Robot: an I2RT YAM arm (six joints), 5 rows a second.
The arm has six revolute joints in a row. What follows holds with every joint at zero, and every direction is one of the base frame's. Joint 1 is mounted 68 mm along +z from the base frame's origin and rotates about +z. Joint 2 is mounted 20 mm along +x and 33.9 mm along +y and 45.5 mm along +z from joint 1 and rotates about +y. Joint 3 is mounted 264 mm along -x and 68.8 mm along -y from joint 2 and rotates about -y. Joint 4 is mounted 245 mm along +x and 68.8 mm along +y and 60 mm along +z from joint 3 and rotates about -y. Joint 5 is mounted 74 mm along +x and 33.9 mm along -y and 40.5 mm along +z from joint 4 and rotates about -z. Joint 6 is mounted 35.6 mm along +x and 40.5 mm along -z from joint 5 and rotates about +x. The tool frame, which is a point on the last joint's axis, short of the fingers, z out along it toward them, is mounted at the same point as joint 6; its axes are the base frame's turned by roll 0, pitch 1.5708 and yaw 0 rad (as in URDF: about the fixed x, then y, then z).
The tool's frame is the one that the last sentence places.
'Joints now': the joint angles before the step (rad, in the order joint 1, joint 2, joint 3, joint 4, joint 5, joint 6). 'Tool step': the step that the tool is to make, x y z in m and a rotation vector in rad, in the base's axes. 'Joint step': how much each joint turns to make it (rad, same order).
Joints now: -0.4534, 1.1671, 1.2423, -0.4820, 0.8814, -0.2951
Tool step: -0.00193, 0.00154, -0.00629, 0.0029, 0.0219, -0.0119
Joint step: 0.0038, -0.0099, -0.0249, -0.0060, 0.0172, 0.0000
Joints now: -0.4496, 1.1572, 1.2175, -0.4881, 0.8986, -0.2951
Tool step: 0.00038, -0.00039, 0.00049, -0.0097, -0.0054, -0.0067
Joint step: 0.0000, 0.0000, -0.0031, 0.0161, 0.0088, -0.0050
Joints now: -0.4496, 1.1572, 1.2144, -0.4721, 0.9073, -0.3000
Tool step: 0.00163, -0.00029, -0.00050, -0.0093, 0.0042, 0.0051
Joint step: 0.0019, 0.0019, -0.0061, 0.0219, 0.0011, -0.0173
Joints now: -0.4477, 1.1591, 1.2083, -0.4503, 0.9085, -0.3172
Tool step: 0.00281, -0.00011, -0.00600, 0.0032, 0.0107, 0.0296
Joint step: 0.0023, 0.0000, -0.0252, 0.0294, -0.0245, -0.0195
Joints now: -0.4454, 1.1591, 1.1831, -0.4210, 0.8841, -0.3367
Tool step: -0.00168, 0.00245, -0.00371, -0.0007, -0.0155, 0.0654
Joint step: 0.0001, -0.0263, -0.0404, 0.0497, -0.0629, -0.0282
